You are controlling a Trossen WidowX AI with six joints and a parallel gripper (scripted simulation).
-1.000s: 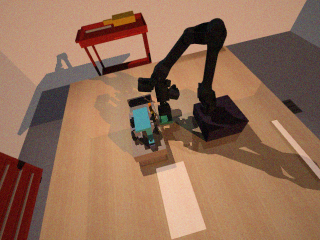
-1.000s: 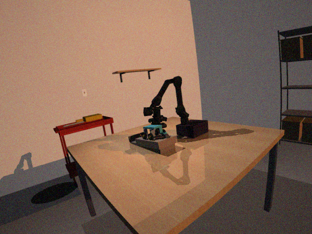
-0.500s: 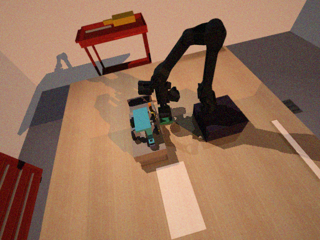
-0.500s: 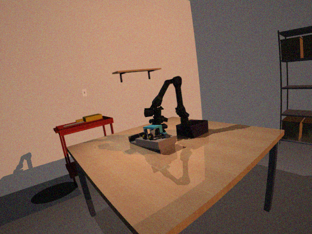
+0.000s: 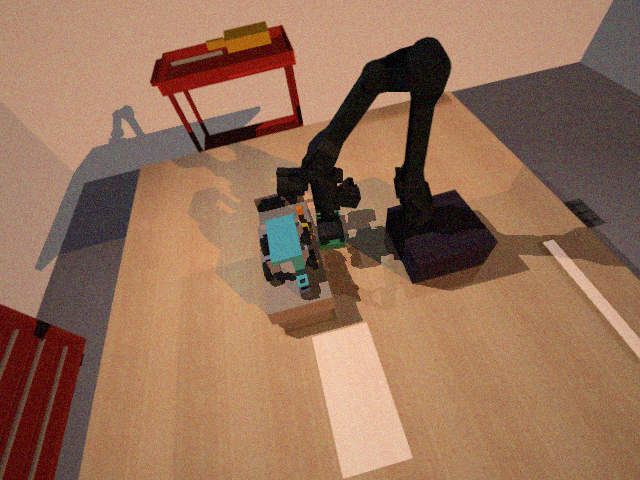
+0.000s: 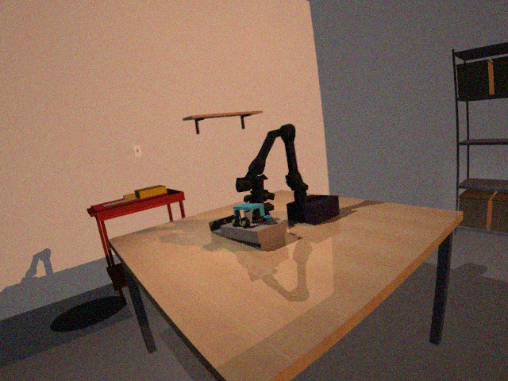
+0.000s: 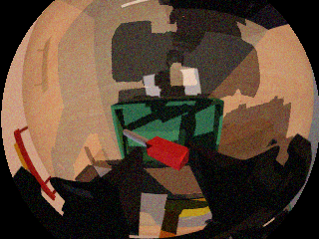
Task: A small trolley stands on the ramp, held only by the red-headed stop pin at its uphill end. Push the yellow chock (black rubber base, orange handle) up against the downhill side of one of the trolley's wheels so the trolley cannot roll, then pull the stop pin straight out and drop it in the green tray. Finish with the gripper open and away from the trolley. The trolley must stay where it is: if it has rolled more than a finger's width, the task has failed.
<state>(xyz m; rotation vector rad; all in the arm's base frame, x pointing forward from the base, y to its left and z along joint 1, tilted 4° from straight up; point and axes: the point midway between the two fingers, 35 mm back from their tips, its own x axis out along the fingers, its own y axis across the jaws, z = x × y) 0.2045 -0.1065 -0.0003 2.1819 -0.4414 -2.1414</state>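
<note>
My gripper tip is 5 cm above the green tray. The rest, counted from my gripper tip: red-headed stop pin: 1 cm to the right, 1 cm below; then yellow chock: 7 cm ahead, 4 cm above, 2 cm to the left; then grey ramp: 13 cm ahead, 10 cm to the left.
</note>
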